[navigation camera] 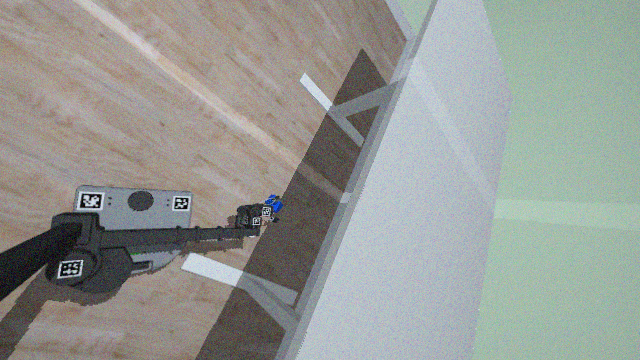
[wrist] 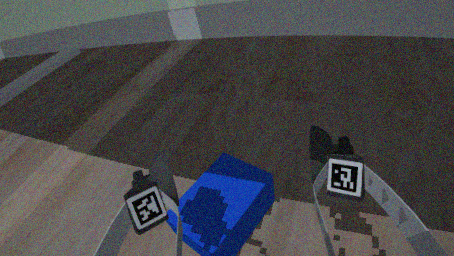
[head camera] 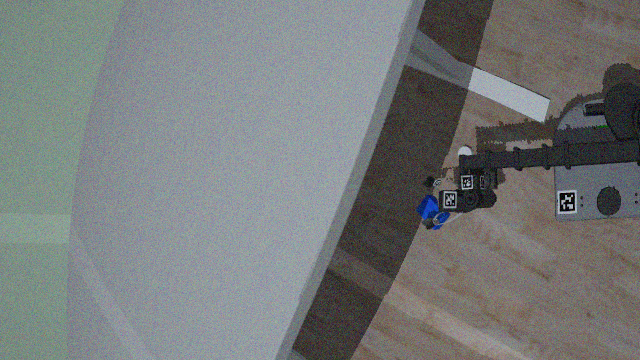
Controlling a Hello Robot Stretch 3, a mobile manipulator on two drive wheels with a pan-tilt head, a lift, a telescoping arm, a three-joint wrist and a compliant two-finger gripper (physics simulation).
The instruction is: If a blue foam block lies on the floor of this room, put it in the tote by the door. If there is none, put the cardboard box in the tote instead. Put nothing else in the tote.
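Frame: origin at the robot's base, x ahead, y left, z up, level; centimetres.
Seen in the pictures: gripper, between the fingertips: [navigation camera: 278, 209] [wrist: 240, 158] [head camera: 425, 203]; robot's base, origin of its link: [navigation camera: 140, 199] [head camera: 607, 200].
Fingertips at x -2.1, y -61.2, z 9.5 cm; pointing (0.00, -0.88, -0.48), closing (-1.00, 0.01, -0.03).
Note:
Offsets run from my fingertips to a thing's middle. "spot": to the spot under its first point. Level surfaces: height alone.
A blue foam block {dy -0.6, dx +2.7, dz -7.2 cm} [head camera: 428, 206] [navigation camera: 274, 203] [wrist: 230, 200] lies on the floor at the edge of the dark shadow beside the table. My gripper [head camera: 431, 201] [navigation camera: 273, 212] [wrist: 240, 158] is open and low at the block. In the wrist view the block is between the two fingers, much nearer the left finger, which overlaps its left corner. A wide gap separates the block from the right finger. The tote, the door and the cardboard box do not show in these views.
A large pale table top {dz +85.5 cm} [head camera: 240, 150] [navigation camera: 400, 200] stands close beyond the gripper, with its edge above the shadowed floor. White table legs {spot: dy +29.8, dx -30.9, dz -7.0 cm} [head camera: 510, 95] [navigation camera: 210, 270] reach the floor near my arm [head camera: 530, 157] [navigation camera: 165, 235]. A pale green wall [head camera: 35, 125] [navigation camera: 570, 125] stands behind the table.

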